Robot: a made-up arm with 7 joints. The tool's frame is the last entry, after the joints. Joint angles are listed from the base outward. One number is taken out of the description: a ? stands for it. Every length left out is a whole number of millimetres.
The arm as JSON. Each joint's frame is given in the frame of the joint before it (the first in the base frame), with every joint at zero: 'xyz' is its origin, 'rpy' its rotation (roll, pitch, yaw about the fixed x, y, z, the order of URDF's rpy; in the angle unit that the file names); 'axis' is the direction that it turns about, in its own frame. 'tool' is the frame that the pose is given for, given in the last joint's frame.
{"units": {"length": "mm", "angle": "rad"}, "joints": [
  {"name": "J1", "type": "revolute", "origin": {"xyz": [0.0, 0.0, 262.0], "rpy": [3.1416, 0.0, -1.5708]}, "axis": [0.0, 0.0, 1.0]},
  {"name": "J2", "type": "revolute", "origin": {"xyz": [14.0, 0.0, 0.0], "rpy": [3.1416, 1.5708, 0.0]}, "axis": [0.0, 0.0, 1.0]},
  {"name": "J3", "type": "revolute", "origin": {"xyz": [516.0, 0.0, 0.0], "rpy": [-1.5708, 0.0, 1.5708]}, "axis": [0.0, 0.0, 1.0]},
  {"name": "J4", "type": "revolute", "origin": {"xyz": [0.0, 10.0, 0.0], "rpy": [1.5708, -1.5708, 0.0]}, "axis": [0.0, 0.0, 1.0]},
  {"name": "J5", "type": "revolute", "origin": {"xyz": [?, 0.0, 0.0], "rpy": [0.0, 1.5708, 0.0]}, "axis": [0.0, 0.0, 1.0]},
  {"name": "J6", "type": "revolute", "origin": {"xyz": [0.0, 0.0, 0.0], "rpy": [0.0, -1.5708, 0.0]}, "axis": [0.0, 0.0, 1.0]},
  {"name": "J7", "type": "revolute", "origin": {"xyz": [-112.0, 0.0, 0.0], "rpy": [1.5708, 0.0, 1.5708]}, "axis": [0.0, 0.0, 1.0]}
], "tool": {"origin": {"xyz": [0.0, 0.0, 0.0], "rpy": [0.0, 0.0, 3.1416]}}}
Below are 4 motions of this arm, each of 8 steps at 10 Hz.
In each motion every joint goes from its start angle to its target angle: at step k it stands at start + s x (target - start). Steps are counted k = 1, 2, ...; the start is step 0. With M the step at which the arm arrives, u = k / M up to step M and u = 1 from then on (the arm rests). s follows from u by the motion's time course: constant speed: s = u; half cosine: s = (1 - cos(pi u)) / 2; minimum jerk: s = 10 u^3 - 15 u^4 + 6 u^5.
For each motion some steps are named. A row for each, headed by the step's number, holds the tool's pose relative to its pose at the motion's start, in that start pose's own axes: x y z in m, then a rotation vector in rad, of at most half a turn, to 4 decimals.
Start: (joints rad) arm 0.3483 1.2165 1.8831 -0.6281 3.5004 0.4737 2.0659
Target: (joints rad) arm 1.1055 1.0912 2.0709 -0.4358 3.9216 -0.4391 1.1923
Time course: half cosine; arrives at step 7
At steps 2, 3, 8:
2: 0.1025 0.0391 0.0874 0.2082 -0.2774 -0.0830
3: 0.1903 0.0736 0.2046 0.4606 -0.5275 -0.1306
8: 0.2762 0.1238 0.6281 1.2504 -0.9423 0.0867

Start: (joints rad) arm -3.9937 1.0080 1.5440 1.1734 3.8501 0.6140 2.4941
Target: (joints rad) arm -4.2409 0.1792 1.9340 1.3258 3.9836 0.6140 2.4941
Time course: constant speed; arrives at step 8
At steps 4, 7, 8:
4: -0.0031 0.2559 0.1783 0.3510 0.0434 -0.1377
7: 0.0871 0.3859 0.3354 0.5770 0.0192 -0.3163
8: 0.1326 0.4135 0.3860 0.6416 0.0009 -0.3891

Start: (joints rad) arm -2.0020 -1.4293 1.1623 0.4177 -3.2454 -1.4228 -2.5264
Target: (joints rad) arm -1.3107 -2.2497 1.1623 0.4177 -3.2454 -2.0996 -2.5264
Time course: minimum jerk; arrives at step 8
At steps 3, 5, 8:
3: 0.0803 0.0348 0.1998 0.0167 0.0977 -0.0960
5: 0.2973 0.0171 0.4552 -0.0488 0.3156 -0.1761
8: 0.4635 -0.0152 0.5413 -0.1342 0.4668 -0.1581

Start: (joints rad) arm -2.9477 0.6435 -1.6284 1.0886 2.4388 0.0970 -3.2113
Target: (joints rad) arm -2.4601 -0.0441 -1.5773 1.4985 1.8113 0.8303 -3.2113
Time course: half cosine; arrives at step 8
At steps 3, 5, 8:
3: 0.0509 -0.0607 0.0403 0.0439 0.2208 0.0764
5: 0.1217 -0.0841 0.0837 0.1306 0.5512 0.2053
8: 0.1738 -0.0692 0.1159 0.2056 0.8700 0.3403

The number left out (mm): -252.0
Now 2 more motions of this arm.
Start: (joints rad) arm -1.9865 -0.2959 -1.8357 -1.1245 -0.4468 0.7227 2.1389
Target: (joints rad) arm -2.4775 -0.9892 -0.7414 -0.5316 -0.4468 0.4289 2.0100
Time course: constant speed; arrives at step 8
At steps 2, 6, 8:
2: -0.1636 0.0092 -0.0474 -0.0302 0.2111 0.0050
6: -0.4531 0.1318 -0.0456 0.0514 0.5306 0.1518
8: -0.5524 0.2269 -0.0102 0.1577 0.6054 0.2835

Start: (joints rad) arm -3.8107 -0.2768 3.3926 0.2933 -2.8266 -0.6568 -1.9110
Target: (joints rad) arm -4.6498 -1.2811 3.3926 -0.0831 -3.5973 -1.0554 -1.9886
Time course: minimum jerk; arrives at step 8
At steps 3, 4, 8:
3: -0.1881 -0.1613 -0.0486 -0.3361 0.3268 -0.1574
4: -0.3580 -0.2935 -0.0030 -0.6320 0.5903 -0.2321
8: -0.6391 -0.5467 0.3438 -1.3388 1.1331 -0.1905

